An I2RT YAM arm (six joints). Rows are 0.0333 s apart.
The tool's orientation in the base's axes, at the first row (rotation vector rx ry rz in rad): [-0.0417, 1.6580, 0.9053]
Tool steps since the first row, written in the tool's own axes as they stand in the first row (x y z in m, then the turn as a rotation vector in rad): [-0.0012, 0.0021, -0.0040, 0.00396, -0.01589, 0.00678]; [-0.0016, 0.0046, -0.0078, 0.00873, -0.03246, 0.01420]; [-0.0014, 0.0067, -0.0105, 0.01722, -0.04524, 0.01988]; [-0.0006, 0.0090, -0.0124, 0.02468, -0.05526, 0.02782]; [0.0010, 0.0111, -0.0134, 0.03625, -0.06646, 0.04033]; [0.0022, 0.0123, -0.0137, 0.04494, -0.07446, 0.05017]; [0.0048, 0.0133, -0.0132, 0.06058, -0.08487, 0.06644]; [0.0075, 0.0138, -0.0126, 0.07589, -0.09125, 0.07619]
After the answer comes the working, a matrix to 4 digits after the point.
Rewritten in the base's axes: [-0.0039, -0.0013, 0.0022, 0.01195, -0.00550, -0.01188]; [-0.0081, -0.0019, 0.0039, 0.02450, -0.01076, -0.02481]; [-0.0114, -0.0019, 0.0049, 0.03264, -0.01278, -0.03886]; [-0.0143, -0.0011, 0.0054, 0.04163, -0.01202, -0.05059]; [-0.0166, 0.0005, 0.0052, 0.05364, -0.00770, -0.06649]; [-0.0178, 0.0017, 0.0048, 0.06283, -0.00391, -0.07822]; [-0.0187, 0.0038, 0.0032, 0.07627, 0.00487, -0.09719]; [-0.0193, 0.0056, 0.0011, 0.08254, 0.01258, -0.11367]
The tool's axes in the first row as the columns of a matrix, in the base's axes (rounded; the answer above uses it unrounded):
[-0.3127, -0.4804, 0.8194]
[0.4296, 0.6979, 0.5731]
[-0.8472, 0.5312, -0.0119]

